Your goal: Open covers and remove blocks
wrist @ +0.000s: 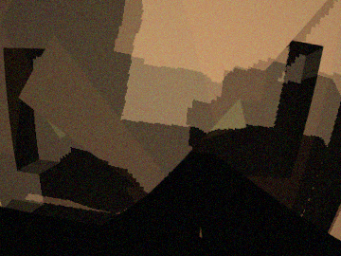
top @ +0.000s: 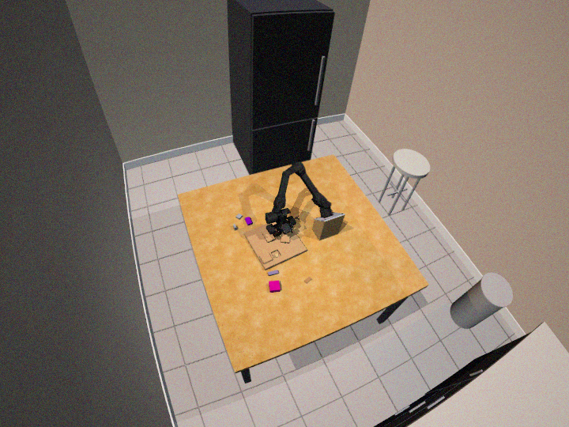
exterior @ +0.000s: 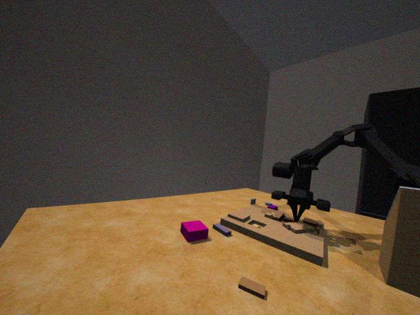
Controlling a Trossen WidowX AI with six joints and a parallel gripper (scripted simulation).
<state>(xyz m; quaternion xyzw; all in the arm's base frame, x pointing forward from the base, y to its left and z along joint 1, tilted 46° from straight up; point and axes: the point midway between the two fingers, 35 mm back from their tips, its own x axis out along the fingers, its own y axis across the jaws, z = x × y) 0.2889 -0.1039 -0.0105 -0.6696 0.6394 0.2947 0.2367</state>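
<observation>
Right now the purple block is 17 cm to the right of my gripper tip, 15 cm ahead of it and 2 cm below it. From my gripper tip the other things lie so: magenta block 33 cm to the left, 18 cm ahead, 1 cm below; lavender block 24 cm to the left, 15 cm ahead, 2 cm below.
</observation>
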